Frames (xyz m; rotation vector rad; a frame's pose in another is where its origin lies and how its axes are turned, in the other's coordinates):
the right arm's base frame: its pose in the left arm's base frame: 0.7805 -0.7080 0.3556 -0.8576 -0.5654 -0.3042
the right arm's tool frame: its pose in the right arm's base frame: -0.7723 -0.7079 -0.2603 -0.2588 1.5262 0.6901
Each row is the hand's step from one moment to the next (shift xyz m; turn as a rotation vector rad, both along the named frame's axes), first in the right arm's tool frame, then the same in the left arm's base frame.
Working: the right arm's tool frame: its pose in the left arm's base frame: -0.0898 -1.3305 0.2129 -0.7724 1.1883 -0.3063

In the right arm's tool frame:
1: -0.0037 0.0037 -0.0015 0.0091 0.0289 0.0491
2: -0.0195 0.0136 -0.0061 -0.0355 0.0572 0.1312
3: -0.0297 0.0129 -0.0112 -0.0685 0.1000 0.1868
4: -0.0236 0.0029 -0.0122 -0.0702 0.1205 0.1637
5: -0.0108 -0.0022 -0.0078 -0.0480 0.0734 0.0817
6: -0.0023 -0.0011 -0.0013 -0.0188 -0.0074 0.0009
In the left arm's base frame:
1: -0.0034 0.0043 -0.0001 0.0431 0.0336 -0.0183
2: -0.0152 0.0190 0.0037 0.0966 0.1112 0.0074
3: -0.0235 0.0226 0.0106 0.1277 0.1821 0.0107
4: -0.0204 0.0115 0.0129 0.1024 0.1890 -0.0058
5: -0.0107 0.0019 0.0080 0.0440 0.1115 -0.0026
6: -0.0018 0.0001 0.0022 -0.0048 0.0062 0.0186

